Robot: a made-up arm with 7 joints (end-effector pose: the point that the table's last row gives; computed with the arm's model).
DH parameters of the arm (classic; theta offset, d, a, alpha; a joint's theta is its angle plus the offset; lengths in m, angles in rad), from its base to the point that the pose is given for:
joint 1: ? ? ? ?
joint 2: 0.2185 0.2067 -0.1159 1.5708
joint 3: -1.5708 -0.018 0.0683 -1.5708
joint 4: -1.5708 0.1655 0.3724 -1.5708
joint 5: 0 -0.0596 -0.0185 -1.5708
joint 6: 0 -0.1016 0.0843 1.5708
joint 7: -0.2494 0 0.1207 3.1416
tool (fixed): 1.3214 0.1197 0 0
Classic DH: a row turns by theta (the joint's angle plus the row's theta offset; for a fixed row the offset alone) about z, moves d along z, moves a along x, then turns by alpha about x.
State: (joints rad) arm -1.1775 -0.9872 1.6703 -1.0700 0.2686 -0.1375 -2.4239
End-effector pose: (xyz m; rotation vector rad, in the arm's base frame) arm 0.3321 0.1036 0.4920 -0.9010 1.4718 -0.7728
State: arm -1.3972 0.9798 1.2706 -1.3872 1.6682 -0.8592 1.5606
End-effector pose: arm -0.3561 -0.1695 0.3083 -1.4838 2.0574 0.8350
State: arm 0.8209 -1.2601 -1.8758 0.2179 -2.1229 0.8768 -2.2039
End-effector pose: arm 0.0480 -0.0257 0.2333 -0.6936 1.4364 -2.6305
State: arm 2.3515 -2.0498 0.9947 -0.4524 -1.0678 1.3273 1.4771
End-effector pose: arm -0.4058 0.0059 0.4085 -0.4149 -2.3465 -0.3494
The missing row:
joint 1: -0.2185 0 0.3267 0
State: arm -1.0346 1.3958 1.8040 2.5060 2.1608 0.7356 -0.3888
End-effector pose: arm 0.4224 0.0859 0.3792 0.4359 0.6897 1.3641
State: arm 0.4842 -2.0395 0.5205 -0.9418 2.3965 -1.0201 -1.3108
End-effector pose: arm 0.1155 0.4252 0.4312 -2.4177 -0.7765 -1.5214
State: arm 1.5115 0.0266 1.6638 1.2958 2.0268 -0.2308 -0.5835
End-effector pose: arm 0.3440 0.6768 0.1806 1.7002 0.9003 0.9639
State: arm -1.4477 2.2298 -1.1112 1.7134 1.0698 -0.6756 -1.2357
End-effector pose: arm -0.5221 -0.7924 -0.2474 1.1389 0.5937 -0.6798
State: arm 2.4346 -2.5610 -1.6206 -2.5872 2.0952 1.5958 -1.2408
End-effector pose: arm -0.1033 0.8913 0.0240 -2.6355 0.4911 -0.3098
